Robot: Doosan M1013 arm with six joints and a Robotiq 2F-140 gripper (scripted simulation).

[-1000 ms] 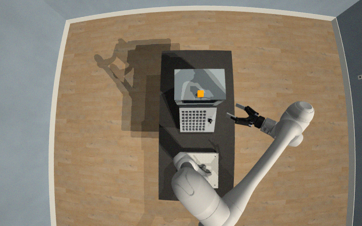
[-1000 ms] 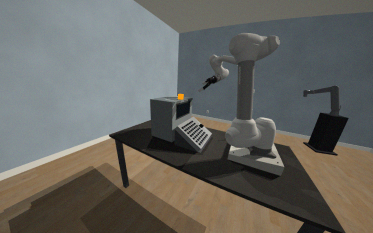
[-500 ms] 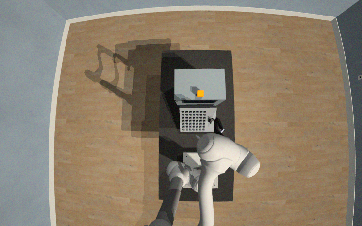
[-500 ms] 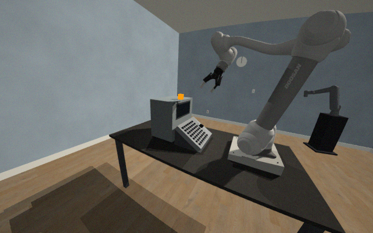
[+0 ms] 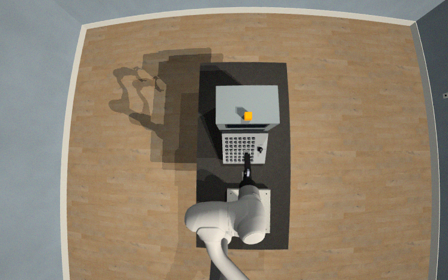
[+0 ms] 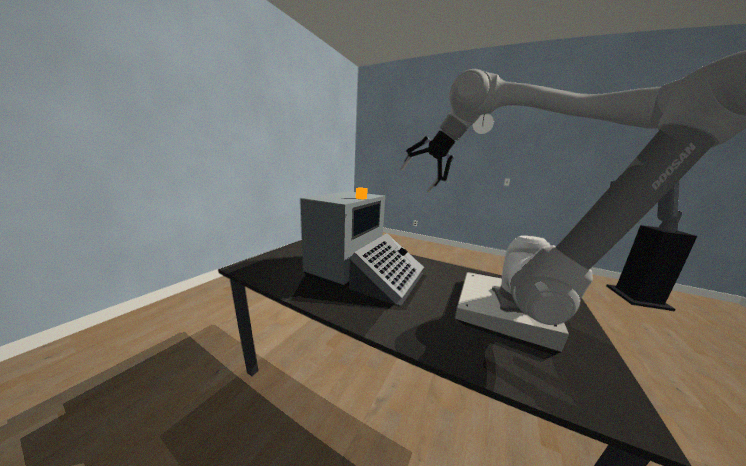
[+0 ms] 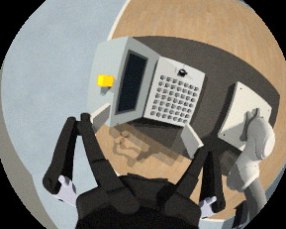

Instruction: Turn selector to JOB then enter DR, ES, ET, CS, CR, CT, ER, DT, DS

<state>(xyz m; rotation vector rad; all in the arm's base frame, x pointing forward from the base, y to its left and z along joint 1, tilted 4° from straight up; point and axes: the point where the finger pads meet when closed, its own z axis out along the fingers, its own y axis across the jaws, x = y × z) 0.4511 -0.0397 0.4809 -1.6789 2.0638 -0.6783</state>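
The key is 5 cm ahead of my hand, 3 cm to the left of it and 42 cm below it. From my hand the other things lie so: sloped keypad 9 cm ahead, 6 cm to the right, 43 cm below; black selector knob 5 cm ahead, 17 cm to the right, 38 cm below.
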